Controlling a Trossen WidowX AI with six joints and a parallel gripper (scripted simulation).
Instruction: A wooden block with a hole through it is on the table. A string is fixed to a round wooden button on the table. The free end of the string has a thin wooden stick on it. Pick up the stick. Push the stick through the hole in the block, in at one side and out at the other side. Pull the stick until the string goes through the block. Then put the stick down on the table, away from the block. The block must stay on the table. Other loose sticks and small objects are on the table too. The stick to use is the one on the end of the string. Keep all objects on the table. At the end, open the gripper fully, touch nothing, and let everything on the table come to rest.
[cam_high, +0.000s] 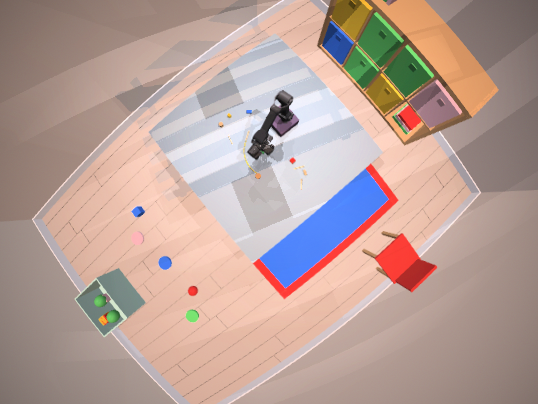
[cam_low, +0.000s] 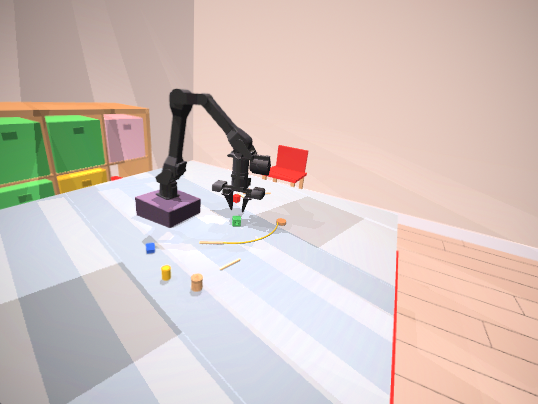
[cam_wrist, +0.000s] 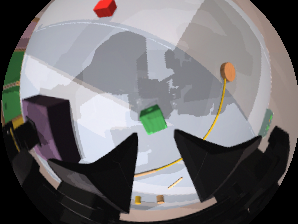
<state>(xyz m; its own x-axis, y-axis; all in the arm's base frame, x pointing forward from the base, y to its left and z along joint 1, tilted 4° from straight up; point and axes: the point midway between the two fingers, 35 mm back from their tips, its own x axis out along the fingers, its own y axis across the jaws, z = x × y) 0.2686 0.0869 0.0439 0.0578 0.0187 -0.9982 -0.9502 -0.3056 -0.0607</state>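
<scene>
Right now my gripper tip is 40 mm above the green block. The rest, counted from my gripper tip: round wooden button 130 mm ahead, 130 mm to the left, 50 mm below; then blue cube 100 mm behind, 310 mm to the right, 50 mm below; then red cube 140 mm behind, 180 mm to the left, 40 mm below.
</scene>
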